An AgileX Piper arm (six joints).
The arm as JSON. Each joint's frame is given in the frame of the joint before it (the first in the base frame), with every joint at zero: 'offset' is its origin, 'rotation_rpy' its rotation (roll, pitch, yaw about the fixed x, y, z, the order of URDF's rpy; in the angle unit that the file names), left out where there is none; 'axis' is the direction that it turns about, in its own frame. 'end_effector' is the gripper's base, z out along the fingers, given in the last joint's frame.
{
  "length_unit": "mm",
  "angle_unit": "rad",
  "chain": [
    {
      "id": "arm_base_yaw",
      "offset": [
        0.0,
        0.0,
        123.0
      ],
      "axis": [
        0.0,
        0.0,
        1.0
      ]
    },
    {
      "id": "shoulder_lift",
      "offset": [
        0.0,
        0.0,
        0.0
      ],
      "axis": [
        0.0,
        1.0,
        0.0
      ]
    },
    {
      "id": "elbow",
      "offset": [
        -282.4,
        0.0,
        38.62
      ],
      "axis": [
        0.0,
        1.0,
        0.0
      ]
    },
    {
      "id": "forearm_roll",
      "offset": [
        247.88,
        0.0,
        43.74
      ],
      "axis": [
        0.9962,
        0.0,
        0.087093
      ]
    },
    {
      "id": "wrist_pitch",
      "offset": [
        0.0,
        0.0,
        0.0
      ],
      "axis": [
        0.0,
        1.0,
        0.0
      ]
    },
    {
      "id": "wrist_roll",
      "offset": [
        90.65,
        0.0,
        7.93
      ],
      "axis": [
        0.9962,
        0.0,
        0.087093
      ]
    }
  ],
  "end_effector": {
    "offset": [
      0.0,
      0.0,
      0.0
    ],
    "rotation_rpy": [
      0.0,
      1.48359,
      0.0
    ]
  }
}
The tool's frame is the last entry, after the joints.
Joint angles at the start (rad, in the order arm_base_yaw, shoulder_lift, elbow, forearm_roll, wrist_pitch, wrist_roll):
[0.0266, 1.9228, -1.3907, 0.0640, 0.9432, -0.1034]
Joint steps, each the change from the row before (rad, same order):
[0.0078, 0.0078, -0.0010, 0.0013, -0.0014, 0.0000]
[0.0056, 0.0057, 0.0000, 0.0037, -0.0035, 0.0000]
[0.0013, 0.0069, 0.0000, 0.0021, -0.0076, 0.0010]
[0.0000, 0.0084, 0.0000, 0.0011, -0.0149, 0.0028]
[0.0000, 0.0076, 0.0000, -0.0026, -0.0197, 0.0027]
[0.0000, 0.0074, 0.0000, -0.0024, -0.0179, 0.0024]
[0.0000, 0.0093, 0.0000, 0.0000, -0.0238, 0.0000]
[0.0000, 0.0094, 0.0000, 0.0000, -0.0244, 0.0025]
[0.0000, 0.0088, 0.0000, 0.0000, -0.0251, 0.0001]
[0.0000, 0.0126, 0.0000, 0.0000, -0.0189, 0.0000]
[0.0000, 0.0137, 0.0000, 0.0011, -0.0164, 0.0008]
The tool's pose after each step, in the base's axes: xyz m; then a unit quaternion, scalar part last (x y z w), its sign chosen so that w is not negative. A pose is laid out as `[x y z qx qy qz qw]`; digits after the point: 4 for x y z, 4 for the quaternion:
[0.3865 0.0181 0.1946 -0.0518 0.9943 0.0249 0.0894]
[0.3871 0.0206 0.1925 -0.0535 0.9943 0.0267 0.0883]
[0.3882 0.0212 0.1899 -0.0529 0.9943 0.0276 0.0886]
[0.3901 0.0213 0.1869 -0.0508 0.9941 0.0278 0.0918]
[0.3924 0.0212 0.1843 -0.0497 0.9936 0.0264 0.0978]
[0.3944 0.0210 0.1816 -0.0488 0.9932 0.0252 0.1029]
[0.3970 0.0210 0.1784 -0.0483 0.9924 0.0247 0.1101]
[0.3997 0.0210 0.1752 -0.0465 0.9917 0.0243 0.1175]
[0.4024 0.0210 0.1722 -0.0460 0.9907 0.0238 0.1256]
[0.4046 0.0210 0.1675 -0.0455 0.9904 0.0234 0.1287]
[0.4066 0.0211 0.1623 -0.0444 0.9902 0.0235 0.1300]

